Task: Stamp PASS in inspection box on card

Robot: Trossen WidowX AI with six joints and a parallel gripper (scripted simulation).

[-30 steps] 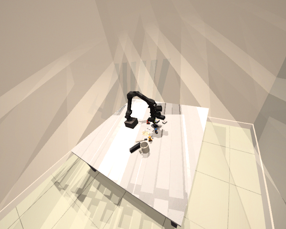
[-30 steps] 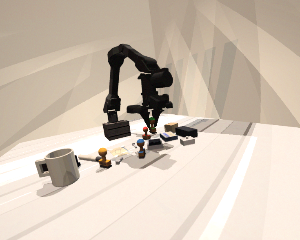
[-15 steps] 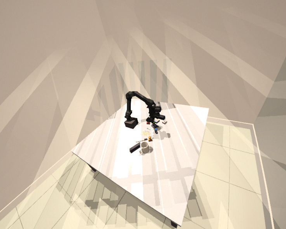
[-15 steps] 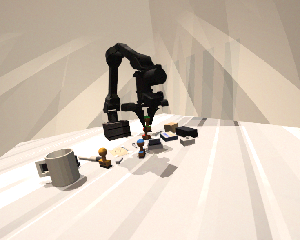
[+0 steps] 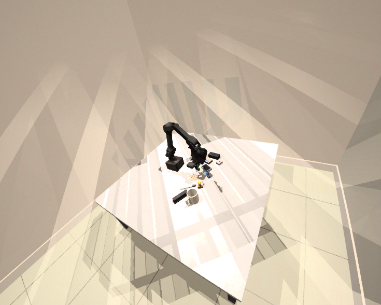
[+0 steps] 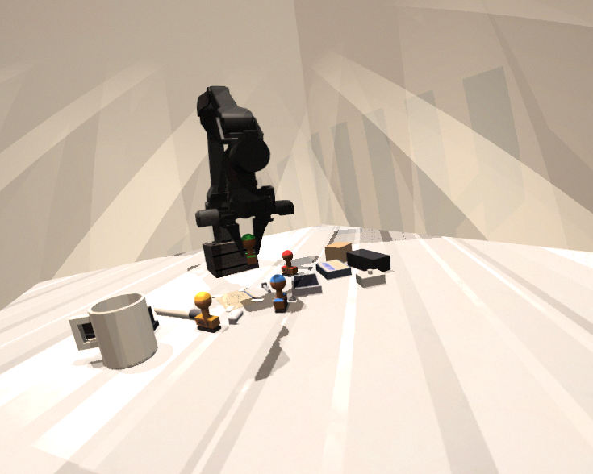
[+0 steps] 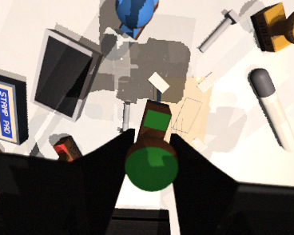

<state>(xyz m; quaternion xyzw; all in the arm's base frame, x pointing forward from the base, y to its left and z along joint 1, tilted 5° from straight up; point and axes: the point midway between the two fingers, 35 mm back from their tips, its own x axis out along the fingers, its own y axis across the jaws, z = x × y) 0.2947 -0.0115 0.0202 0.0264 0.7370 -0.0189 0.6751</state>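
My gripper tip is 9 cm above the card, 4 cm to the left of it and 2 cm past it. Round my gripper tip: blue-knobbed stamp 9 cm ahead, 7 cm below, 2 cm to the left; then green-knobbed stamp right at my gripper tip; then ink pad 10 cm to the left, 9 cm below, 2 cm ahead.
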